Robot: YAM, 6 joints.
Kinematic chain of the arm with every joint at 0, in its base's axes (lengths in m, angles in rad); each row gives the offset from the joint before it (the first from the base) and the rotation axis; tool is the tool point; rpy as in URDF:
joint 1: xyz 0 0 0.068 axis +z
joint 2: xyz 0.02 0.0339 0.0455 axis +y
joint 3: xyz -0.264 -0.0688 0 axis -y
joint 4: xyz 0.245 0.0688 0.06 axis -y
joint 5: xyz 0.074 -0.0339 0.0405 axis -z
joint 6: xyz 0.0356 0 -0.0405 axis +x
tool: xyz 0 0 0 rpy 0 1.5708 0
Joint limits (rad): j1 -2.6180..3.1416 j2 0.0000..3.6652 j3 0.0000..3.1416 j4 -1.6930..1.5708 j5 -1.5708..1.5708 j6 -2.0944..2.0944
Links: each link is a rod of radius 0.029 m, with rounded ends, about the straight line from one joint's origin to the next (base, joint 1, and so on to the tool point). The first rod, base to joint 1, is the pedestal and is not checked.
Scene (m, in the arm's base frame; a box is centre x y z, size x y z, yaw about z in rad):
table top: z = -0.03
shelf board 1: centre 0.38 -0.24 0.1 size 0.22 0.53 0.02 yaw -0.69
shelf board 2: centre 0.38 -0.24 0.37 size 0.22 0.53 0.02 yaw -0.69
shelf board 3: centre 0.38 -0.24 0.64 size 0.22 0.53 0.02 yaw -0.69
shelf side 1: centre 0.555 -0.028 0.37 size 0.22 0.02 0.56 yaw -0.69
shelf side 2: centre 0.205 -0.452 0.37 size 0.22 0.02 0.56 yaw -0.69
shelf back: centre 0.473 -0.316 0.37 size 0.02 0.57 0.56 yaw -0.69
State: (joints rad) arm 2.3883 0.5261 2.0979 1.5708 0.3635 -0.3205
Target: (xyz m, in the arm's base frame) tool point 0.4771 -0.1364 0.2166
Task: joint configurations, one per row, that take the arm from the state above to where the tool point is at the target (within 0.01 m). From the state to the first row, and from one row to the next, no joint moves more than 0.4 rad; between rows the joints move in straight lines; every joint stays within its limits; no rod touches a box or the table.
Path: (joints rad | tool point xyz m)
1: 2.3725 0.4550 1.8292 1.5708 0.3841 -0.3205 | 0.2486 -0.2221 0.5024
2: 2.3566 0.3839 1.5606 1.5708 0.4047 -0.3205 | 0.2113 -0.1913 0.5026
3: 2.3408 0.3128 1.2919 1.5708 0.4252 -0.3205 | 0.1725 -0.1568 0.4909
4: 1.9735 0.5226 1.1572 1.5363 0.4488 -0.3205 | 0.0561 -0.0923 0.5264
5: 1.6063 0.7324 1.0224 1.5018 0.4723 -0.3205 | 0.0155 0.0187 0.5207
6: 1.2391 0.9422 0.8876 1.4673 0.4958 -0.3205 | 0.0581 0.1167 0.4776
7: 0.8719 1.1520 0.7528 1.4328 0.5193 -0.3205 | 0.1521 0.1535 0.4049
8: 0.5047 1.3618 0.6181 1.3983 0.5429 -0.3205 | 0.2444 0.1140 0.3137
9: 0.1375 1.5716 0.4833 1.3639 0.5664 -0.3205 | 0.2871 0.0204 0.2166
10: 0.0104 1.7985 0.7995 1.3001 0.5463 -0.3205 | 0.3625 -0.0147 0.2281
11: -0.1166 2.0253 1.1156 1.2364 0.5261 -0.3205 | 0.4279 -0.0681 0.2278
12: -0.2437 2.2521 1.4318 1.1726 0.5060 -0.3205 | 0.4771 -0.1364 0.2166

